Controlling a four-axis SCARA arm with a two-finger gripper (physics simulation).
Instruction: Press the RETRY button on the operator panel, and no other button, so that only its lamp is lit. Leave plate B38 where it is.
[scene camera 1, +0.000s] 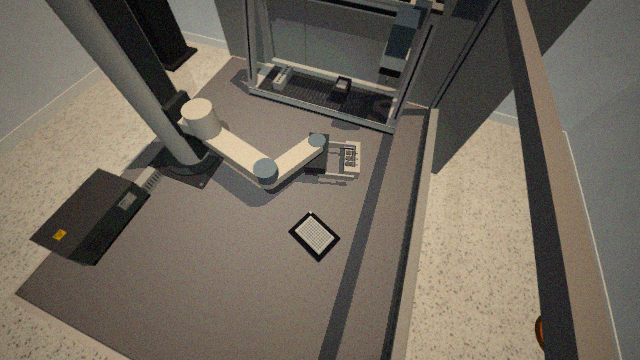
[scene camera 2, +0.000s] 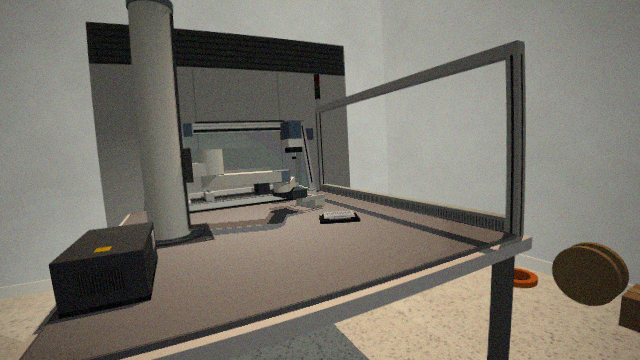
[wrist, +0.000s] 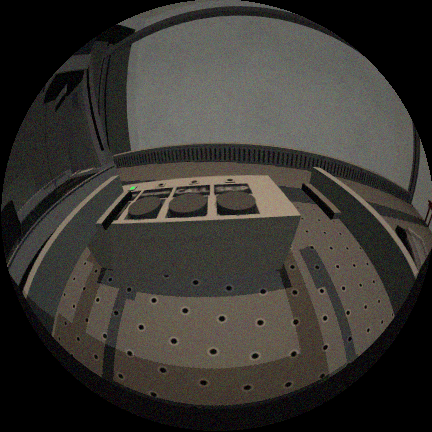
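Seen in the pictures: gripper, fingertip midpoint: (scene camera 1: 353, 161) (scene camera 2: 314, 194) (wrist: 216, 175); arm's base, link origin: (scene camera 1: 194, 154) (scene camera 2: 171, 239).
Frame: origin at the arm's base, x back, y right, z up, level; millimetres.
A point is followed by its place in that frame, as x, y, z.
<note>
The pale operator panel (scene camera 1: 353, 171) {-723, -136, 63} (scene camera 2: 312, 202) {-680, -143, 40} (wrist: 200, 245) {-670, -182, 46} stands at the far right of the table. In the wrist view its leftmost lamp (wrist: 132, 188) {-705, -257, 67}, the one for RETRY, glows green; the three lamps to its right are dark. The RETRY button and its label are hidden behind the left finger, whose tip is low over that end of the panel; contact cannot be told. Three dark round buttons (wrist: 187, 204) {-680, -191, 69} show beside it. My gripper (scene camera 1: 350, 160) {-711, -180, 76} (wrist: 216, 175) {-711, -180, 76} is open and empty, its right finger beyond the panel's right end. Plate B38 (scene camera 1: 314, 235) {-661, 171, 28} (scene camera 2: 339, 215) {-642, 204, 39} lies on its black base, apart from the gripper.
A black box (scene camera 1: 95, 220) {47, 418, 128} (scene camera 2: 102, 270) {115, 551, 98} with a yellow label stands at the near left of the table. A framed enclosure (scene camera 1: 320, 111) {-463, -450, 34} stands behind the panel. A guard frame (scene camera 1: 425, 175) {-1022, -233, 60} (scene camera 2: 515, 140) {-1004, 714, 314} runs along the right edge.
</note>
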